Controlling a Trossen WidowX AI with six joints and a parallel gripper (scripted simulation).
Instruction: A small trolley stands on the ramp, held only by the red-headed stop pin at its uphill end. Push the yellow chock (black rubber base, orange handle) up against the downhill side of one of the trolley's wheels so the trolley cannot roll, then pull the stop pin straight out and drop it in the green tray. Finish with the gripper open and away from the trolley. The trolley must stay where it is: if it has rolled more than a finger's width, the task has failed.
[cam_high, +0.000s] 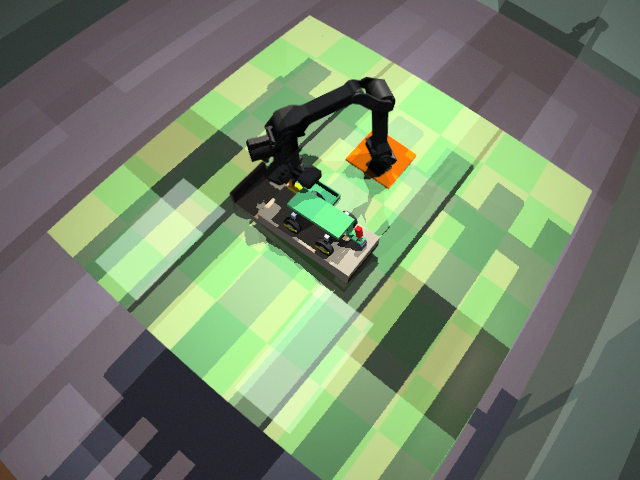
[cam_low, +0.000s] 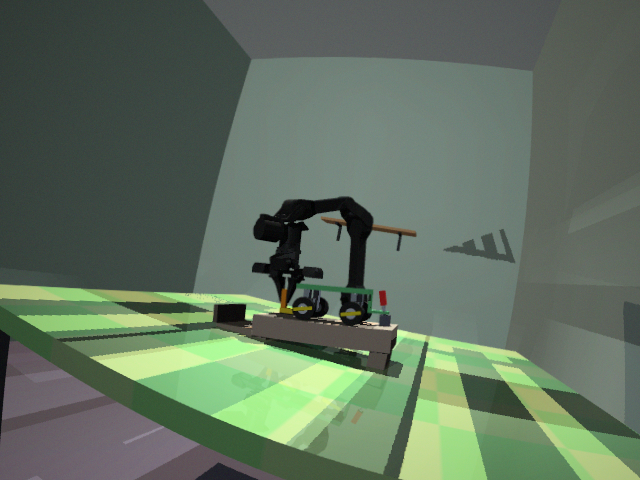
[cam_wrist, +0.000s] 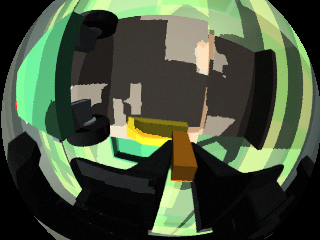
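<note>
My gripper tip is now 2 cm past the red-headed stop pin, 27 cm to the right of it and 5 cm below it. The rest, counted from my gripper tip: raised stop block: 8 cm ahead, 11 cm to the right, 6 cm below; then yellow chock: 2 cm to the left, 1 cm below; then ramp: 3 cm ahead, 15 cm to the left, 4 cm below.
</note>
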